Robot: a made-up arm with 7 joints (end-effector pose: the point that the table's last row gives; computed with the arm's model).
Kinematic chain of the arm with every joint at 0, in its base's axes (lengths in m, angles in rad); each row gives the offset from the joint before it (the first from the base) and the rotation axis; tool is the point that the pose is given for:
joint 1: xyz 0 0 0.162 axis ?
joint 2: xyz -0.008 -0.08 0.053 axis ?
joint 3: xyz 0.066 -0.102 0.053 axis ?
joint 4: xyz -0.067 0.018 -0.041 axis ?
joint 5: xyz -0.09 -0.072 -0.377 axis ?
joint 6: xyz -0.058 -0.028 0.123 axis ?
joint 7: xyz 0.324 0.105 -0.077 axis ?
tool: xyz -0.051 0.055 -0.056
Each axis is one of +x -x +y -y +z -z.
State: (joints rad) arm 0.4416 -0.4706 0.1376 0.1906 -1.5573 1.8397 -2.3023
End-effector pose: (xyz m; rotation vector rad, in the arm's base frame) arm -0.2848 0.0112 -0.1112 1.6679 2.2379 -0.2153
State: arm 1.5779 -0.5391 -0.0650 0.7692 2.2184 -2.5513 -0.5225
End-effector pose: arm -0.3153 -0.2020 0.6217 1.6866 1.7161 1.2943
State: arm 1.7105 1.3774 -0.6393 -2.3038 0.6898 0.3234 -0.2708
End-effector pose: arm 0.0366 0.1943 0.0460 1.4834 -0.1485 0.5404
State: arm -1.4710 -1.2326 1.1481 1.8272 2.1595 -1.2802 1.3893
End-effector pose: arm -0.0582 -0.0486 -0.0015 1.4107 -1.8789 0.8782
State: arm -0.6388 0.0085 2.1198 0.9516 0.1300 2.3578 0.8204
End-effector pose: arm -0.0680 0.0887 0.4856 -0.1919 -0.6830 0.5280
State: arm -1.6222 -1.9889 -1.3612 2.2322 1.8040 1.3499 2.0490
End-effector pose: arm 0.0114 -0.5678 0.5406 0.4959 -0.5498 -1.4914
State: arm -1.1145 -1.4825 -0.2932 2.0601 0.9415 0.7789 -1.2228
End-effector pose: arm -0.2072 -0.3796 0.0619 -0.6030 1.6365 1.8893
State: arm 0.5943 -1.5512 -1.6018 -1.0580 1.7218 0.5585 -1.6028
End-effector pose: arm 0.4613 0.1933 -0.0019 -0.9812 -0.4879 1.8396
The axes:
joint 1: +y
joint 2: +x
joint 3: +y
joint 4: -z
joint 5: +x
joint 6: -y
joint 7: +x

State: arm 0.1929 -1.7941 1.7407 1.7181 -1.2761 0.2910 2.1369
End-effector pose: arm -0.3410 0.0343 0.4841 -2.0633 -0.6360 -1.5520
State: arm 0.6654 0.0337 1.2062 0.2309 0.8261 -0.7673 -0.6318
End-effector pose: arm -0.3115 -0.0342 0.4439 0.5197 2.3848 -0.0140
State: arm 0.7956 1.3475 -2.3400 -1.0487 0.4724 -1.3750 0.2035
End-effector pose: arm 0.3606 -0.3169 -0.3516 0.2616 0.2281 -0.3457
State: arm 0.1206 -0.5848 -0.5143 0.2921 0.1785 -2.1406 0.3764
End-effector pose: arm -0.1397 -0.2850 -0.2745 0.1641 1.5646 -0.6492
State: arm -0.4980 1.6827 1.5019 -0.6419 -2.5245 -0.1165 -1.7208
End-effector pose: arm -0.2762 -0.0143 -0.0335 -1.6536 -1.9929 -0.6583
